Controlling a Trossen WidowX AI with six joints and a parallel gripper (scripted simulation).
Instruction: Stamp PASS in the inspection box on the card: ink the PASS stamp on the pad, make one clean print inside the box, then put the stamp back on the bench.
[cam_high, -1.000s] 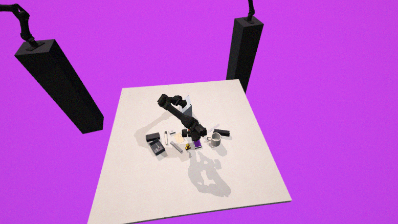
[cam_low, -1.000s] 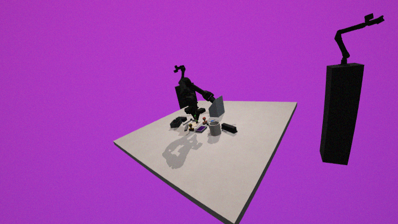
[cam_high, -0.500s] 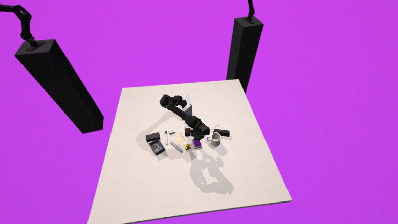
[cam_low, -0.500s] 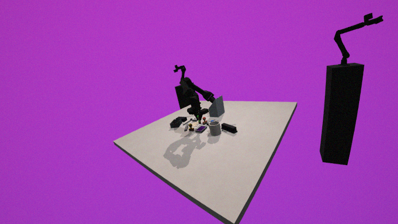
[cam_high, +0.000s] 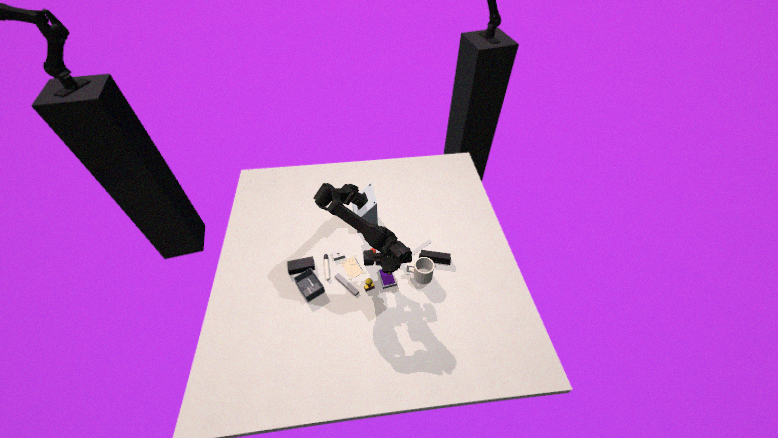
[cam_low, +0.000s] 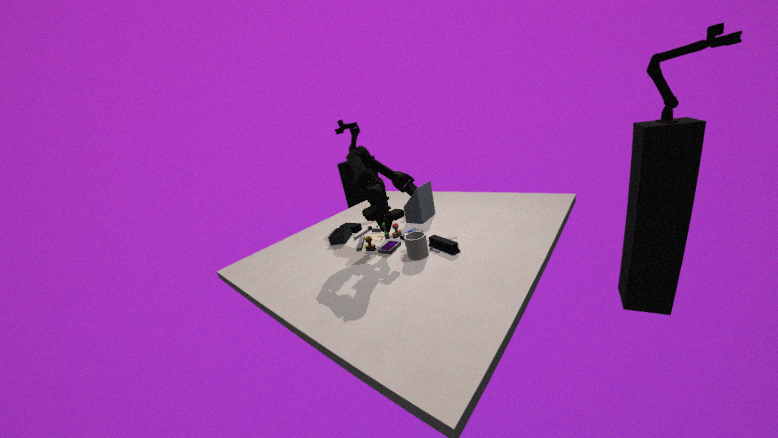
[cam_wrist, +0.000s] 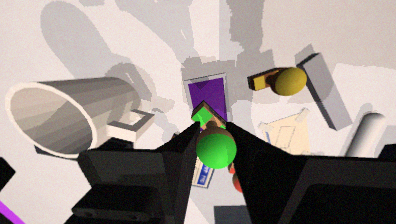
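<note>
Now: the purple ink pad 80 mm below my gripper tip. Also, from my gripper tip: blue-knobbed stamp (80 mm to the left, 70 mm behind, 60 mm below); then green-knobbed stamp (right at my gripper tip); then yellow-knobbed stamp (80 mm to the right, 60 mm below, 20 mm ahead).
</note>
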